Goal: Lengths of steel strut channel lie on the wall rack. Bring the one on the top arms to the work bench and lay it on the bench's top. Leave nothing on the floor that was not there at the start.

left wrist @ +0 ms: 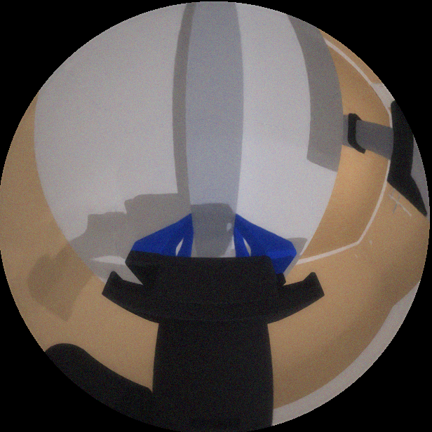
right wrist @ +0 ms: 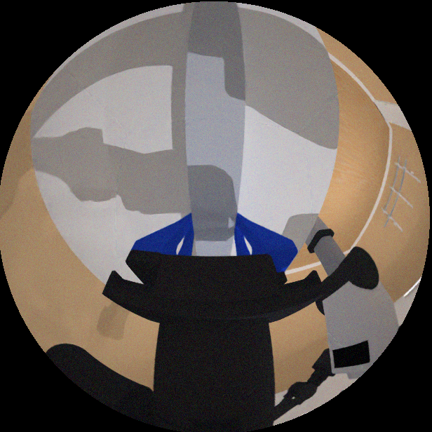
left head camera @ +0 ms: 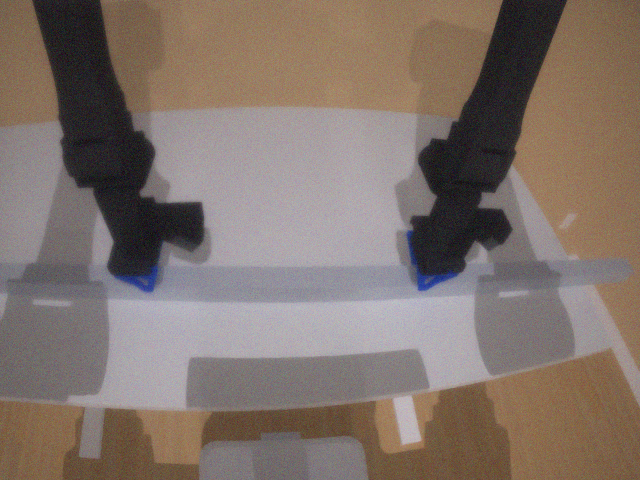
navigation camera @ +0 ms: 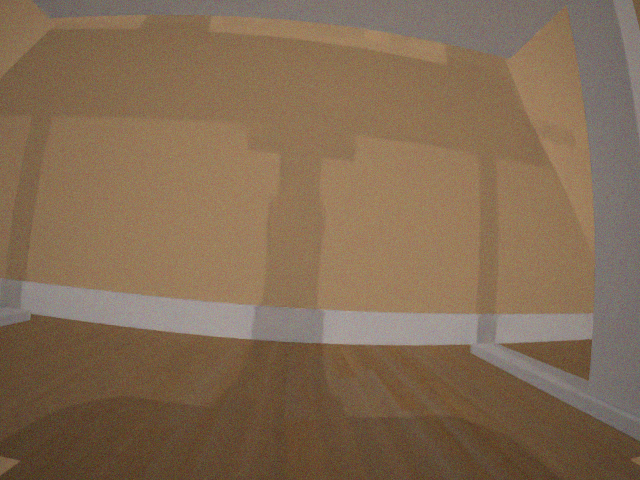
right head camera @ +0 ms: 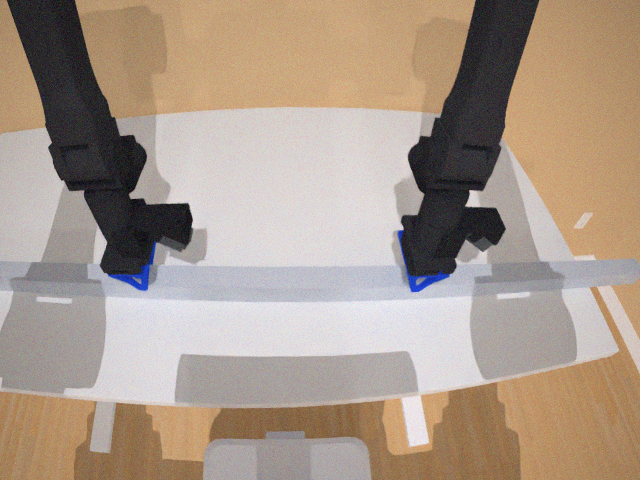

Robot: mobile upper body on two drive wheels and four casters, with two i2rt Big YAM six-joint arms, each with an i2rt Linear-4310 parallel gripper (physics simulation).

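Frame: origin at the left arm's base, x ahead, y left, z up, level; centimetres.
Seen in the pictures: left gripper, between the fingertips: (left head camera: 150, 279) (right head camera: 146, 278); right gripper, between the fingertips: (left head camera: 419, 279) (right head camera: 412, 279).
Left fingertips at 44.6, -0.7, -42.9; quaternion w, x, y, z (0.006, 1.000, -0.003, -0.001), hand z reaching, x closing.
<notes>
A point is followed by its place in that frame, as x, y, z.
A long grey-blue strut channel (left head camera: 289, 283) {43.3, -23.1, -41.9} (right head camera: 279, 283) {43.2, -23.2, -41.9} (left wrist: 215, 125) (right wrist: 207, 125) lies level along the white bench top (left head camera: 310, 180) {71.1, -29.0, -46.0} (right head camera: 299, 180) {71.2, -27.1, -46.0} (left wrist: 110, 125) (right wrist: 280, 165). A narrow shadow runs close beside it; whether it touches the top is hard to tell. Its right end reaches past the bench's right edge in the head views; its left end is out of view there. My left gripper (left head camera: 136, 280) {44.6, -0.7, -42.9} (right head camera: 131, 280) {44.6, -0.7, -42.9} (left wrist: 213, 218) is shut on the channel at the left. My right gripper (left head camera: 434, 280) {44.2, -44.7, -43.1} (right head camera: 426, 280) {44.2, -44.7, -43.1} (right wrist: 213, 217) is shut on it farther right. The wall rack is not identifiable.
The grey robot base (left head camera: 284, 462) {24.5, -23.0, -115.0} (right head camera: 286, 462) {24.2, -22.6, -115.0} shows at the bottom of the head views, by the bench's near edge. In the navigation view, a tan wall (navigation camera: 155, 206) {104.7, 19.9, -107.7} with a white baseboard (navigation camera: 155, 310) {103.6, 16.4, -135.7} stands ahead, and a grey upright (navigation camera: 615, 206) {64.8, -69.8, -108.2} stands at the right.
</notes>
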